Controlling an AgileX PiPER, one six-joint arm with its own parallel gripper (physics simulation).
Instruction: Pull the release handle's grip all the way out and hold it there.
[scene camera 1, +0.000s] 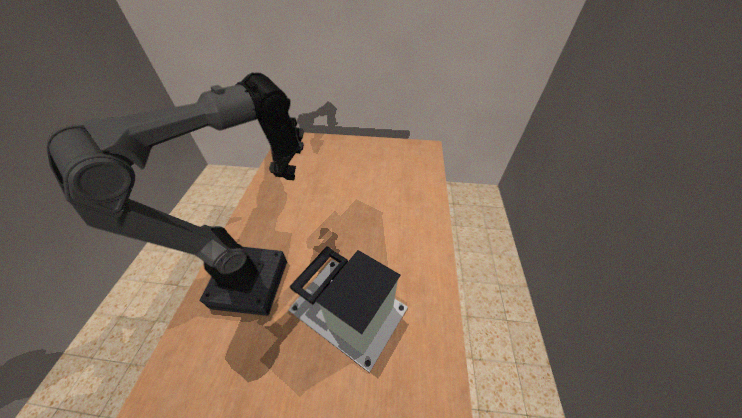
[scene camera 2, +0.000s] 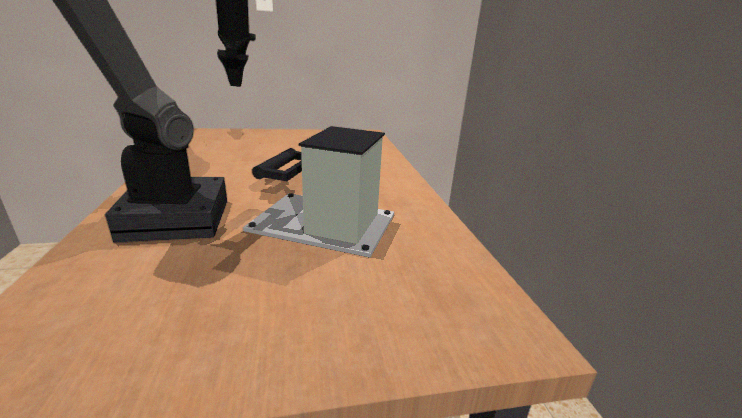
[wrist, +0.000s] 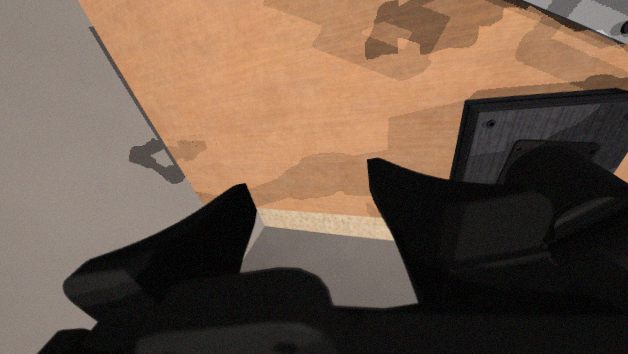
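Note:
The release handle's grip is a black bar of a rectangular loop on the side of a pale green housing with a black top. The loop stands level, above the tabletop, on the side facing the robot's base. In scene camera 2 the housing hides its inner end. My gripper is open and empty, fingers pointing down, high above the table and well apart from the grip. The grip does not show in the wrist view.
The housing stands on a grey plate with dark bolts at its corners. The robot's black base stands close beside it on the wooden table. Walls rise around the table.

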